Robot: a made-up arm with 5 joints.
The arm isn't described. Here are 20 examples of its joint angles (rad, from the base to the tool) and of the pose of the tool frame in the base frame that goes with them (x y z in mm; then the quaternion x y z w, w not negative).
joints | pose
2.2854 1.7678 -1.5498 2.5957 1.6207 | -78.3 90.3 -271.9 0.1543 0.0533 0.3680 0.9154
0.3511 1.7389 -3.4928 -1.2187 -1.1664 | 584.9 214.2 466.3 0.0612 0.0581 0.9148 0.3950
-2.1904 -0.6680 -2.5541 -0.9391 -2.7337 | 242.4 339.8 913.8 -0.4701 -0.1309 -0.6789 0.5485
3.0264 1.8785 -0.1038 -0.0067 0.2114 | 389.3 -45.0 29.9 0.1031 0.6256 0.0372 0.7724
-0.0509 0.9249 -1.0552 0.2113 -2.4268 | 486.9 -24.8 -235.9 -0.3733 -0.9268 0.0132 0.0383
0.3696 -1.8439 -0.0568 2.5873 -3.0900 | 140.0 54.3 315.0 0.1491 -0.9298 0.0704 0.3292
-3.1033 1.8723 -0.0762 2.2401 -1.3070 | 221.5 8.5 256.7 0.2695 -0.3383 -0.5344 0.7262
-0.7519 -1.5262 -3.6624 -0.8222 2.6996 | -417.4 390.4 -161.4 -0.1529 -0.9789 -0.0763 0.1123
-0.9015 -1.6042 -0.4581 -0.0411 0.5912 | 102.1 -129.0 732.8 0.3642 -0.3368 0.8578 0.1342
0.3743 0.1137 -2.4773 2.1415 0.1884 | 420.7 165.3 802.0 -0.9896 -0.0922 -0.1065 0.0308
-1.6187 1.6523 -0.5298 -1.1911 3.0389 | 1.3 28.0 -253.8 0.6871 0.7258 -0.0260 0.0224
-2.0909 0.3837 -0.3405 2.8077 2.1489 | -52.8 -92.1 60.0 -0.0756 -0.1235 -0.9890 0.0287
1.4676 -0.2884 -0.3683 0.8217 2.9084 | 43.5 419.7 49.6 0.7490 -0.6574 0.0477 0.0672
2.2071 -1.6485 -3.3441 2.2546 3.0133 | 432.2 -585.0 171.4 -0.1844 0.0786 0.8446 0.4965
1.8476 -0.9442 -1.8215 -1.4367 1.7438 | 69.7 -245.5 882.3 0.5052 0.0262 0.1924 0.8409
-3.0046 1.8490 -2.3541 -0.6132 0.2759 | -700.5 -96.6 -218.7 -0.0588 -0.8457 0.1087 0.5192
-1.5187 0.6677 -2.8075 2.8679 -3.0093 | 27.7 -530.5 601.0 -0.6867 -0.6337 -0.2275 0.2739
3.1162 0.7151 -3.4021 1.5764 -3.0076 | -465.9 11.8 900.2 0.8470 -0.0676 -0.5264 0.0286
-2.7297 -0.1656 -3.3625 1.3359 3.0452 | 211.7 92.5 1039.6 0.4424 0.1149 -0.8784 0.1397
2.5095 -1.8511 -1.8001 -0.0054 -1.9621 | 587.0 -429.8 628.3 -0.1571 0.2004 -0.9310 0.2614
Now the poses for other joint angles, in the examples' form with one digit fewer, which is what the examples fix.
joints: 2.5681 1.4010 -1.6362 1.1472 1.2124
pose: -371 239 -357 0.699 0.563 0.138 0.418
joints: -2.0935 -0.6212 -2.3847 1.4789 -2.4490
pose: 15 26 1044 0.711 0.128 -0.446 0.529
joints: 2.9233 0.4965 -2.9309 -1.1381 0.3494
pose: -253 56 937 0.060 0.205 0.064 0.975
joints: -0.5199 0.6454 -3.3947 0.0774 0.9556
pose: 215 -123 1038 -0.172 0.157 -0.950 0.210
